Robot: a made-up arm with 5 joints.
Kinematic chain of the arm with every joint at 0, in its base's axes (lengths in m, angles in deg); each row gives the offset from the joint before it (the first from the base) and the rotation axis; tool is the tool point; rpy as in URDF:
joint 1: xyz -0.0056 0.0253 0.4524 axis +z
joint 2: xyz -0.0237 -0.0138 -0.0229 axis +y
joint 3: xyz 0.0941 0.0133 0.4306 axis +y
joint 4: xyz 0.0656 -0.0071 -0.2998 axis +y
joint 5: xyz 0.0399 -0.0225 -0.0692 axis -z
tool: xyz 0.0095 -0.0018 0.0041 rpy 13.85 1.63 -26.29
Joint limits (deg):
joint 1: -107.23..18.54
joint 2: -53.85..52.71
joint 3: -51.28..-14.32
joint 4: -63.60..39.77
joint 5: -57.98..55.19
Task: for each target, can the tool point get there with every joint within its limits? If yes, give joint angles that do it. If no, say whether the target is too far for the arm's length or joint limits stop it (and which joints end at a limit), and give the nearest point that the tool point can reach.
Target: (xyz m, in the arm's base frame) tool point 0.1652 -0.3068 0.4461
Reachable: yes | joints -58.36 24.18 -23.27 -26.84 -18.33
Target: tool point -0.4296 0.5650 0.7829
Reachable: no: joint limits stop it (at a limit: joint 2, joint 3, joint 4) | nearest point -0.0586 0.0927 0.9744 | short by 0.630 m
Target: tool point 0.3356 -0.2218 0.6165
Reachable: yes | joints -31.77 5.61 -42.74 8.15 -9.01
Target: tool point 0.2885 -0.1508 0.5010
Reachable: yes | joints -24.53 11.54 -23.41 -2.64 45.53
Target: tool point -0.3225 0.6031 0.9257
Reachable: no: joint limits stop it (at a limit: joint 2, joint 3, joint 4) | nearest point -0.0468 0.1005 0.9744 | short by 0.575 m
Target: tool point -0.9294 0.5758 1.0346
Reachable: no: too far | nearest point -0.0792 0.0692 0.9744 | short by 0.991 m
